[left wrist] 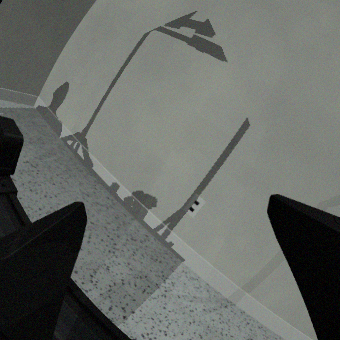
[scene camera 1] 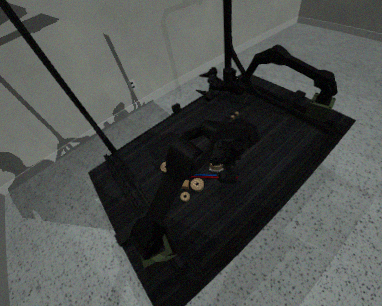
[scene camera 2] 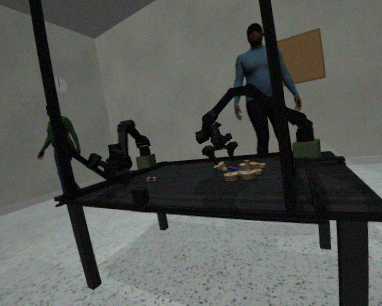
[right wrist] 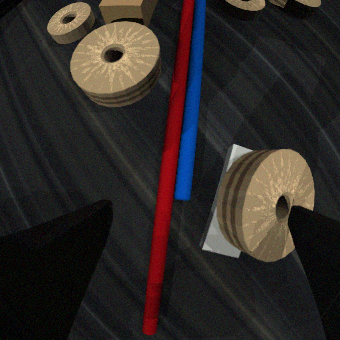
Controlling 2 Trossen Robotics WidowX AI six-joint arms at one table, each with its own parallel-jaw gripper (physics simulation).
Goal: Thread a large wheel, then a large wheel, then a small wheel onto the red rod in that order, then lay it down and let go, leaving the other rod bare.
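Places are measured from the left arm's base along level axes (x ahead, y left, z up), in centimetres.
Where they show: left gripper, between the fingertips: (left wrist: 178, 209) (scene camera 1: 197, 83) (scene camera 2: 100, 172); right gripper, between the fingertips: (scene camera 1: 217, 170) (scene camera 2: 225, 163) (right wrist: 204, 213); left arm's base, origin of its link: (scene camera 1: 323, 100) (scene camera 2: 145, 155); right arm's base, origin of its link: (scene camera 1: 153, 245) (scene camera 2: 306, 141).
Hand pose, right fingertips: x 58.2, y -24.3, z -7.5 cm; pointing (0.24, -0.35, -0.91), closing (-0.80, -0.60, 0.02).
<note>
Each offset is from my right fingertips to the top centre of the thing. "pt": to the spot under its first point.
The red rod @(dx +4.4, dy -3.1, dz -1.7 cm) (right wrist: 162, 210) and the blue rod @(pt dx +2.1, dy -1.4, dz -1.7 cm) (right wrist: 186, 165) lie close side by side, both bare where they show. A large wheel @(dx +9.8, dy -3.8, dz -0.6 cm) (right wrist: 100, 70) (scene camera 1: 201, 186) lies flat left of them in the right wrist view, beside a small wheel @(dx +16.8, dy -4.8, dz -1.3 cm) (right wrist: 82, 27) (scene camera 1: 182, 198). Another large wheel @(dx -2.6, dy -2.6, dz +1.3 cm) (right wrist: 265, 175) leans tilted on a white block @(dx -1.2, dy -1.6, dz -1.5 cm) (right wrist: 222, 245), partly behind a right fingertip. My right gripper (right wrist: 204, 213) (scene camera 2: 223, 159) is open and empty above the near part of the red rod and this wheel. My left gripper (left wrist: 178, 209) (scene camera 1: 200, 83) is open and empty at the table's far edge.
A tan block @(dx +13.4, dy -9.3, dz +0.3 cm) (right wrist: 120, 10) (scene camera 1: 185, 184) stands beyond the flat large wheel. More wheels @(pt dx +6.4, dy -14.5, dz -1.4 cm) (right wrist: 245, 4) show at the right wrist view's top edge. Two small tan pieces @(dx -37.4, dy -12.0, dz -0.9 cm) (scene camera 2: 151, 178) lie apart on the table. The right arm hides part of the table in scene camera 1.
</note>
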